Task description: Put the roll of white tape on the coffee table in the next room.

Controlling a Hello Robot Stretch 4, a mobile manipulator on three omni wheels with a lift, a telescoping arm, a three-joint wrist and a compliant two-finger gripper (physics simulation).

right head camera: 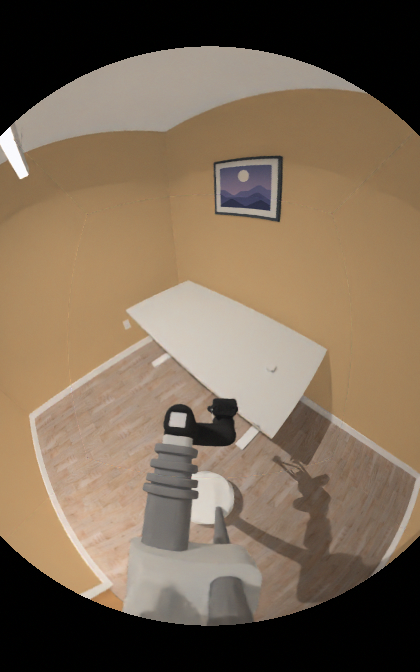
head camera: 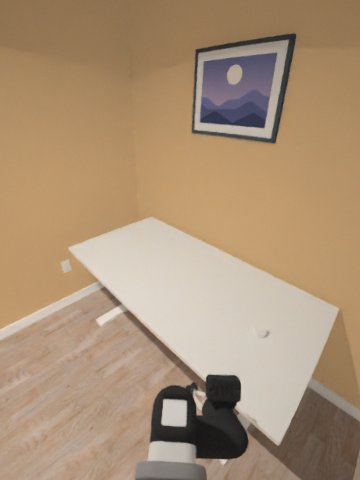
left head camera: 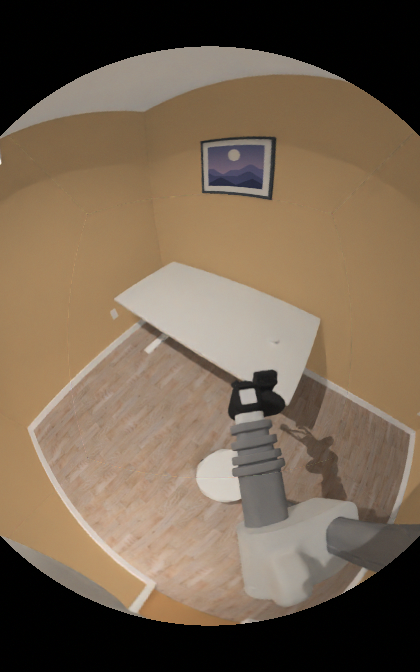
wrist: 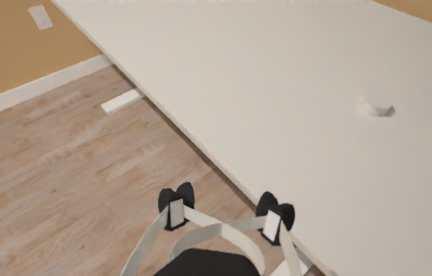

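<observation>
The roll of white tape lies on a white table, towards its right end. In the wrist view my gripper is open, with its two fingertips well apart and no object between them. It hangs near the table's front edge, to the left of and nearer than the tape, and does not touch it. In the head views my wrist hides most of the fingers. The coffee table does not show in these views.
Walls meet in the corner behind the table, and a framed picture hangs above it. The table's white foot bar rests on the wood floor. The round white base stands below my arm.
</observation>
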